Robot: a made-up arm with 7 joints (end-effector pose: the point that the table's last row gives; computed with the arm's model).
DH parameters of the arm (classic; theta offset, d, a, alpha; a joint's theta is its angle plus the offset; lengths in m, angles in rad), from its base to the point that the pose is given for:
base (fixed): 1.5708 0 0.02 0
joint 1: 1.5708 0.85 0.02 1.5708
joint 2: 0 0.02 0.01 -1.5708
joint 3: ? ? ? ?
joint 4: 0 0.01 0.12 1.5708
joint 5: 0 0.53 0.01 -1.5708
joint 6: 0 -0.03 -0.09 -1.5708
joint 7: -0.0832 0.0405 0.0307 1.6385
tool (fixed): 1.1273 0.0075 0 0
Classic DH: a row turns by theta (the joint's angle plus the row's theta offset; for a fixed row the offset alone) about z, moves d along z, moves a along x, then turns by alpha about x.
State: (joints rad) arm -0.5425 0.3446 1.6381 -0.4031 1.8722 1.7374 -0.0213
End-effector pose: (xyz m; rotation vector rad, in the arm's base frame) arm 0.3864 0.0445 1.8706 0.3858 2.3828 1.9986
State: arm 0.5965 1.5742 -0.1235 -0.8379 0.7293 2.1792 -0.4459
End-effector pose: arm 0.8205 0.5155 0.4017 0.4634 2.0374 -0.9407
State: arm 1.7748 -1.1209 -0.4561 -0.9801 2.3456 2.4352 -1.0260
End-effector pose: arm 0.3842 -0.5225 1.6627 -1.0492 -0.8538 -2.1106
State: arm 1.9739 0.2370 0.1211 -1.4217 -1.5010 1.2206 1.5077
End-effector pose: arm -0.3415 0.7142 1.2903 1.2543 0.3892 -0.3223
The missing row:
joint 3: 0 0.47 -0.1 -1.5708
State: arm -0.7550 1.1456 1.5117 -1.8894 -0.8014 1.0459 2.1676
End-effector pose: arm 0.6780 0.3305 0.9305 0.8759 0.5485 -2.7808
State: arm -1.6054 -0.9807 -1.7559 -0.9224 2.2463 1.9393 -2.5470
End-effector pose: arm -0.4794 0.9424 1.2671 -1.1787 -1.7459 -1.5193
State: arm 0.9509 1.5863 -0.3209 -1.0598 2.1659 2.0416 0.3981
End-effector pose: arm 0.6493 0.6172 0.3315 -1.1674 -1.7026 1.2872
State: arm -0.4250 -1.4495 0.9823 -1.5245 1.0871 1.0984 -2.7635
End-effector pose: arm -0.2601 0.8575 1.2453 -1.8707 0.2585 1.0847
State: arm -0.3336 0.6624 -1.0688 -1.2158 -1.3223 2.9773 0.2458
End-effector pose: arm 0.5180 -0.6713 1.2562 -0.2235 -0.0306 -1.8897
